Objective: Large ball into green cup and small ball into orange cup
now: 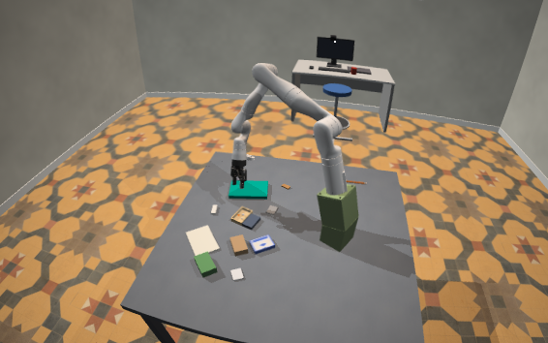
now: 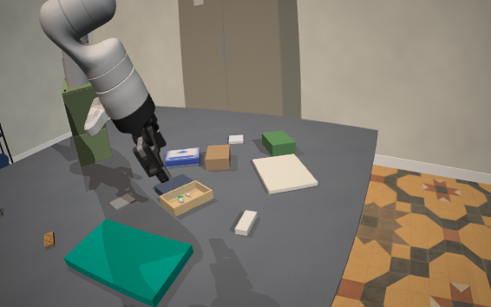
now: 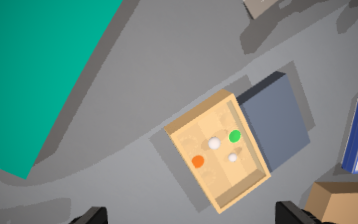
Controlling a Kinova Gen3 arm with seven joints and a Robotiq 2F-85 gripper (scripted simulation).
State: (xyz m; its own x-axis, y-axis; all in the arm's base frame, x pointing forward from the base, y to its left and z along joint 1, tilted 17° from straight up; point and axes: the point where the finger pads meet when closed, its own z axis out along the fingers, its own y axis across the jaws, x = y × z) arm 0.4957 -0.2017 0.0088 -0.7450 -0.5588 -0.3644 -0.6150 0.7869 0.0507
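Now: hand 20 mm past the covered wooden puzzle, 90 mm to the right of it and 140 mm above it. The rest, counted from my hand: teal slab: 40 mm behind, 140 mm to the right, 140 mm below; then small white block: 140 mm ahead, 40 mm to the left, 140 mm below; then dark blue block: 80 mm behind, 120 mm to the left, 140 mm below.
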